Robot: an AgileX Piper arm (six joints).
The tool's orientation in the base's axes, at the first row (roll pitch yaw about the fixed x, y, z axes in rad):
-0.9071, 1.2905, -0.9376
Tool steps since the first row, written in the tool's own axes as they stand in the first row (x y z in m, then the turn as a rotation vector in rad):
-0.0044, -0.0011, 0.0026, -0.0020, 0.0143, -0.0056
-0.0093, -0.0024, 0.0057, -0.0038, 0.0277, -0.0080
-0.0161, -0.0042, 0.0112, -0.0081, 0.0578, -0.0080
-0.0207, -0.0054, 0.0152, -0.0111, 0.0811, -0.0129
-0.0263, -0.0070, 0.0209, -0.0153, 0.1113, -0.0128
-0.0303, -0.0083, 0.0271, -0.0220, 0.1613, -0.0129
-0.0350, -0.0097, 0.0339, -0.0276, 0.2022, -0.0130
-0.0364, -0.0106, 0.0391, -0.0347, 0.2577, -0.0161
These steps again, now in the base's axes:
0.0018, -0.0001, 0.0049, -0.0051, 0.0144, -0.0021
0.0040, -0.0003, 0.0104, -0.0072, 0.0279, -0.0037
0.0082, -0.0006, 0.0183, -0.0064, 0.0582, -0.0062
0.0113, -0.0008, 0.0237, -0.0106, 0.0817, -0.0092
0.0159, -0.0012, 0.0304, -0.0097, 0.1120, -0.0117
0.0213, -0.0016, 0.0355, -0.0085, 0.1623, -0.0162
0.0272, -0.0020, 0.0415, -0.0075, 0.2034, -0.0198
0.0321, -0.0026, 0.0440, -0.0090, 0.2591, -0.0256

